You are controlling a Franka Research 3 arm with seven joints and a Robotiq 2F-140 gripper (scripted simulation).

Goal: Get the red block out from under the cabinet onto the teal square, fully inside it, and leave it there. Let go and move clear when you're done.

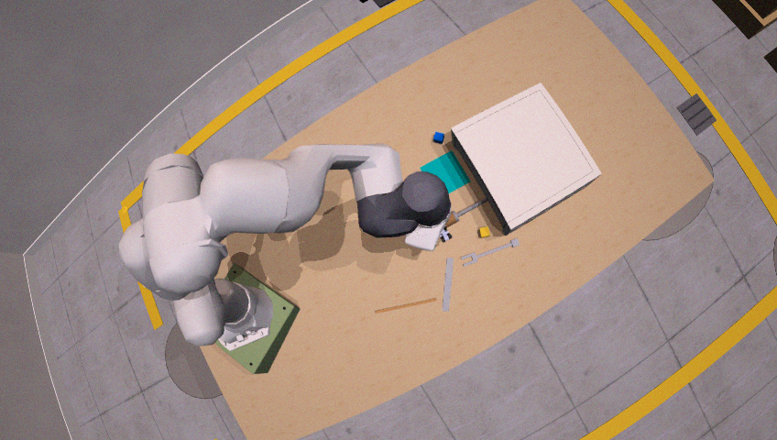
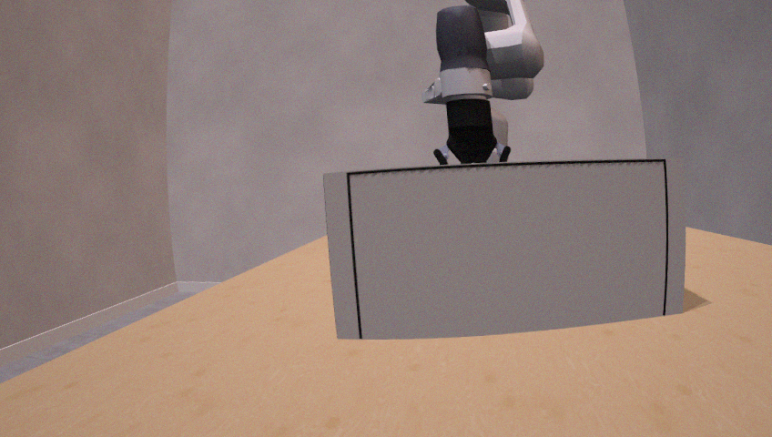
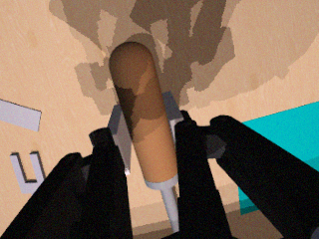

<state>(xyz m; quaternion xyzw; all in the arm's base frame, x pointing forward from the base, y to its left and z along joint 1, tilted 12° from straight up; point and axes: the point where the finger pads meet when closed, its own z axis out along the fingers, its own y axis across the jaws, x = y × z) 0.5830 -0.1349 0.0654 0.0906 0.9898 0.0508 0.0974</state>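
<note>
My gripper is now 11 cm to the right of the teal square, 11 cm short of it and 4 cm above it. From my hand the other things lie so: yellow block (9 cm to the right, 9 cm ahead, 3 cm below); then grey forked tool (15 cm to the right, 7 cm ahead, 3 cm below); then hook tool (13 cm ahead, 2 cm below, 1 cm to the left).
</note>
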